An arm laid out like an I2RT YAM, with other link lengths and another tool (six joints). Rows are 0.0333 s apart.
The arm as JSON. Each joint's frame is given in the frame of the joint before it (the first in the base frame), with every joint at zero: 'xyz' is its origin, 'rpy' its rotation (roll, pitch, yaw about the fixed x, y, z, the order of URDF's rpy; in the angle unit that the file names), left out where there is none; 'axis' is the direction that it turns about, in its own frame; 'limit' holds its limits. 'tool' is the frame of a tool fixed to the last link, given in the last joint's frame.
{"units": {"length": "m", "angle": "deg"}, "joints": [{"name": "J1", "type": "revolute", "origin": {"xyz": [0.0, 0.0, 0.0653]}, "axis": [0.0, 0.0, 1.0], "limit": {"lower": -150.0, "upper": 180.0}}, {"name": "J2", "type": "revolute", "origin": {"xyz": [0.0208, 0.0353, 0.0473]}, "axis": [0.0, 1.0, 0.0], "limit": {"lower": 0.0, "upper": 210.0}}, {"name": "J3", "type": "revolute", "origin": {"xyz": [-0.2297, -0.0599, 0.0]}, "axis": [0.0, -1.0, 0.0], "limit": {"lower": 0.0, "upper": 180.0}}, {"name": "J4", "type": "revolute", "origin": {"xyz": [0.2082, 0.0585, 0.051]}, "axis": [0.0, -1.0, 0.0], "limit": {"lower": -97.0, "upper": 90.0}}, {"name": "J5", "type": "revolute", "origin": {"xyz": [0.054, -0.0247, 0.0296]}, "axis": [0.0, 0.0, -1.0], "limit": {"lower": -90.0, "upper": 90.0}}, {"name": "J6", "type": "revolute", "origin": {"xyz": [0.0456, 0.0, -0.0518]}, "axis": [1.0, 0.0, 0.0], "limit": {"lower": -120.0, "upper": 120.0}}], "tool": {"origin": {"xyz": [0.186, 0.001, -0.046], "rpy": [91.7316, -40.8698, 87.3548]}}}
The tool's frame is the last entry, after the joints.
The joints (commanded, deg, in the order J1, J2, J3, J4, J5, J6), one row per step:
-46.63, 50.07, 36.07, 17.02, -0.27, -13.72
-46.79, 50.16, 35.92, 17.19, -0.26, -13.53
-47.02, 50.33, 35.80, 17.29, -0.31, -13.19
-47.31, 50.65, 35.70, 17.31, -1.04, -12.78
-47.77, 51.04, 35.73, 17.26, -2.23, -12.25
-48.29, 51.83, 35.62, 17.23, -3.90, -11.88
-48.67, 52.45, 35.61, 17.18, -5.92, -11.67
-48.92, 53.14, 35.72, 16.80, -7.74, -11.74
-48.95, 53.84, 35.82, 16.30, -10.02, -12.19
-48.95, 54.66, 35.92, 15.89, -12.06, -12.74
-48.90, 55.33, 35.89, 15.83, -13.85, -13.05
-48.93, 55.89, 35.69, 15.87, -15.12, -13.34
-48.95, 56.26, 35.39, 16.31, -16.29, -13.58
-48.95, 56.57, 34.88, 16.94, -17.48, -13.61
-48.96, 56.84, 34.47, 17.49, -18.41, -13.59
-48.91, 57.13, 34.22, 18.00, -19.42, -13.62
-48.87, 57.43, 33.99, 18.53, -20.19, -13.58
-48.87, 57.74, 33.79, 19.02, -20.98, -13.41
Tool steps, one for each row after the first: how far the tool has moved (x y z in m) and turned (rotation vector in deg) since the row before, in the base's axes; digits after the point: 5 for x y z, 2 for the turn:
-0.00054, -0.00080, -0.00105, 0.18, -0.09, -0.16
-0.00052, -0.00097, -0.00166, 0.37, -0.12, -0.16
0.00146, 0.00043, -0.00283, 0.55, 0.00, 0.46
0.00221, 0.00084, -0.00250, 0.64, -0.07, 0.75
0.00360, 0.00138, -0.00611, 0.92, 0.39, 1.16
0.00488, 0.00324, -0.00426, 0.65, 0.32, 1.64
0.00453, 0.00336, -0.00525, 0.67, 0.68, 1.57
0.00628, 0.00589, -0.00591, 0.52, 0.98, 2.26
0.00565, 0.00528, -0.00616, 0.47, 1.02, 2.06
0.00513, 0.00509, -0.00463, 0.39, 0.61, 1.85
0.00313, 0.00342, -0.00490, 0.36, 0.57, 1.26
0.00295, 0.00314, -0.00264, 0.03, 0.21, 1.16
0.00294, 0.00369, -0.00315, 0.18, 0.07, 1.19
0.00226, 0.00285, -0.00246, 0.17, 0.02, 0.92
0.00279, 0.00323, -0.00140, 0.05, -0.03, 1.06
0.00226, 0.00238, -0.00123, 0.08, -0.07, 0.80
0.00215, 0.00235, -0.00125, 0.21, -0.12, 0.77

